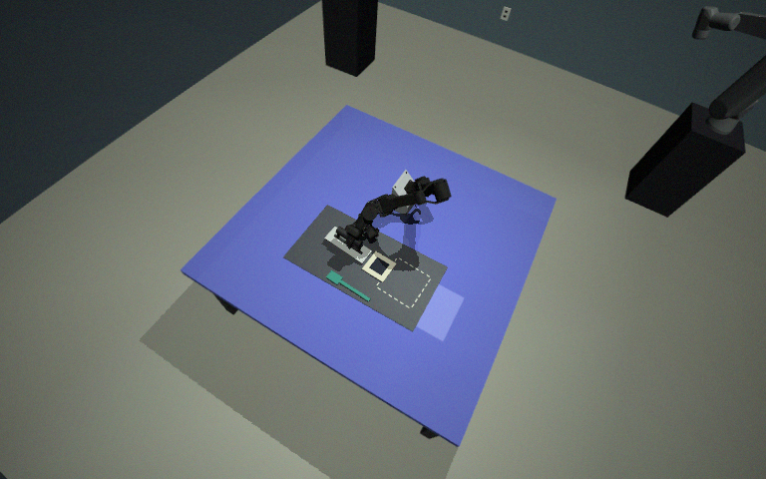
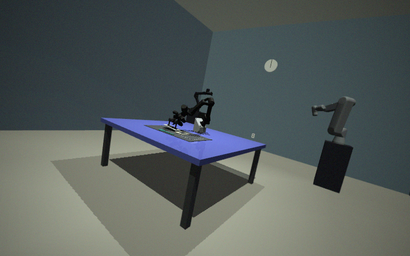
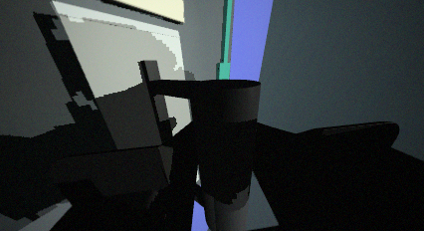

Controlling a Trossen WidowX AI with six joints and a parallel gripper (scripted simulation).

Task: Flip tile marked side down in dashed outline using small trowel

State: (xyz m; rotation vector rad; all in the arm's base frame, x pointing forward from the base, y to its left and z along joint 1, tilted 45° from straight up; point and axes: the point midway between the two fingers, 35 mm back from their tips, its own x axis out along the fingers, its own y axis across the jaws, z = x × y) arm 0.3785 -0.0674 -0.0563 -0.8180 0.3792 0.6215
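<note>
Now: the dark mat 8 cm to the left of my gripper tip and 9 cm below it. Also, from my gripper tip: green trowel: 13 cm ahead, 6 cm to the left, 7 cm below; cream tile: 1 cm behind, 14 cm to the left, 7 cm below.
</note>
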